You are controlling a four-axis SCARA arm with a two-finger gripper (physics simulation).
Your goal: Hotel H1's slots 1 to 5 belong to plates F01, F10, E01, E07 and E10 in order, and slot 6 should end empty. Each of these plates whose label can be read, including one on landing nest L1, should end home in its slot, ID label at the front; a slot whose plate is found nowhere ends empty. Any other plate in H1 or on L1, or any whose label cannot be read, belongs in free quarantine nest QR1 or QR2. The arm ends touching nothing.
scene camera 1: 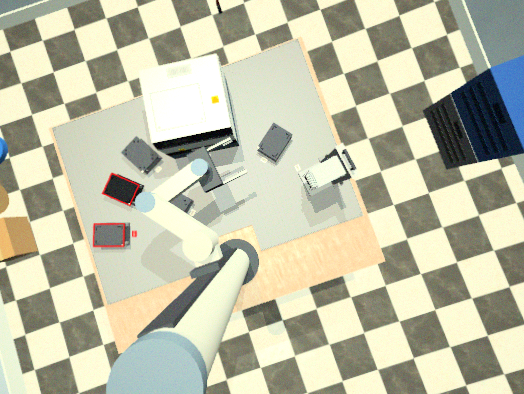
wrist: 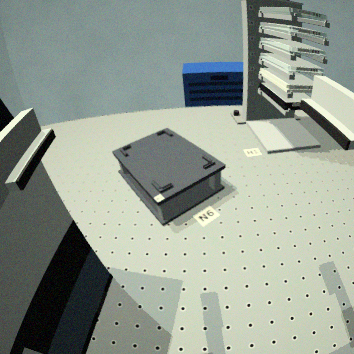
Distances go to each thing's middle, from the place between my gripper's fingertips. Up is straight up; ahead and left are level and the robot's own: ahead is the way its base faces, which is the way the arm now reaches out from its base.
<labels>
Right now my hand is 190 mm to the left of the nest N6 [wrist: 162, 158], 170 mm above it and 50 mm short of it.
</labels>
